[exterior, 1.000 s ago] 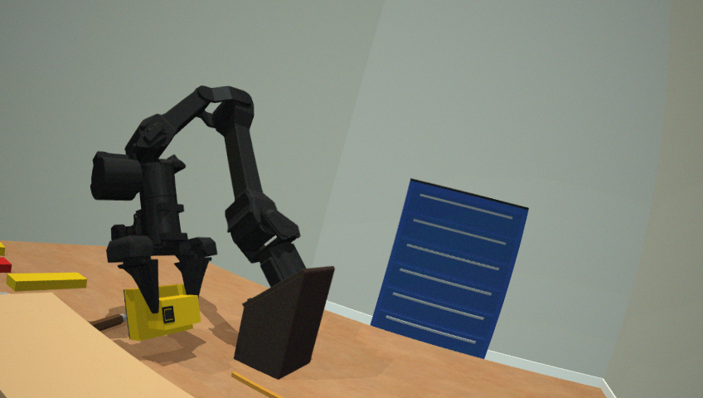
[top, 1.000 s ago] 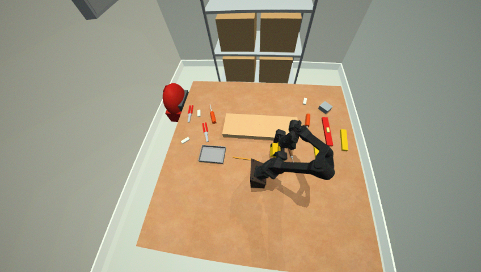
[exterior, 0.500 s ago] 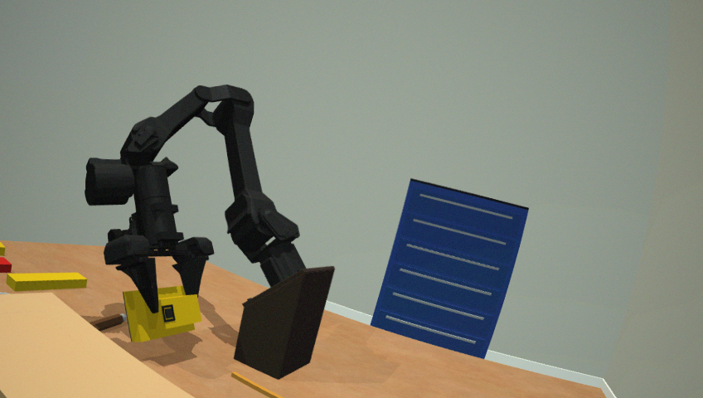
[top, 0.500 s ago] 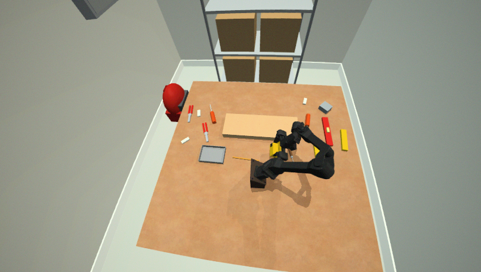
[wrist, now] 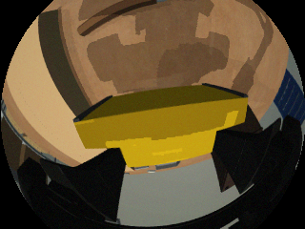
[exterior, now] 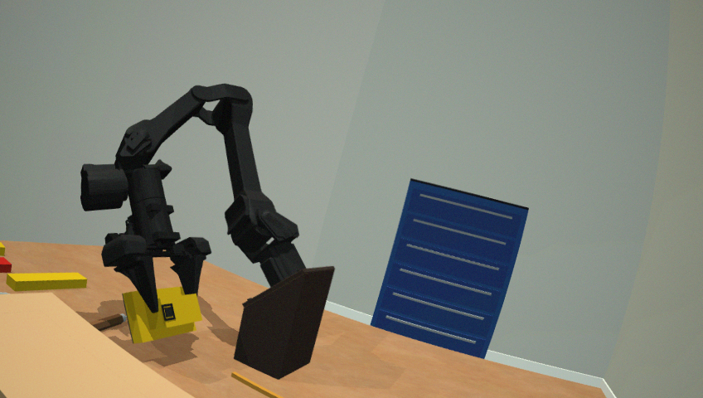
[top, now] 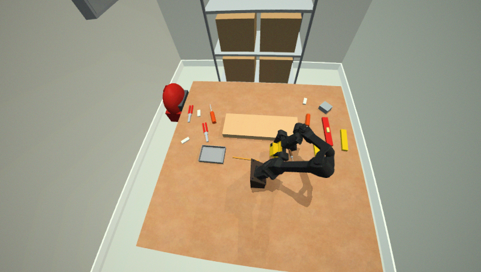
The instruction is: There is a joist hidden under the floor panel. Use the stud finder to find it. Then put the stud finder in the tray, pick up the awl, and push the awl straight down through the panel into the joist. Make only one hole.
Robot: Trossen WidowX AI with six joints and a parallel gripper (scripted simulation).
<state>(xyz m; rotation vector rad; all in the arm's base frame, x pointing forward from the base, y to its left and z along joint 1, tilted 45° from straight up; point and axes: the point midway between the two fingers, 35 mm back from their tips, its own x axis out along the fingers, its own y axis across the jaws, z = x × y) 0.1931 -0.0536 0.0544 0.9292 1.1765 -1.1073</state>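
Now: the yellow stud finder 1 cm ahead of my gripper tip. The rest, counted from my gripper tip: red level: 26 cm ahead, 35 cm to the right, 6 cm below; then awl: 2 cm ahead, 12 cm to the right, 7 cm below; then grey tray: 9 cm behind, 39 cm to the left, 6 cm below.
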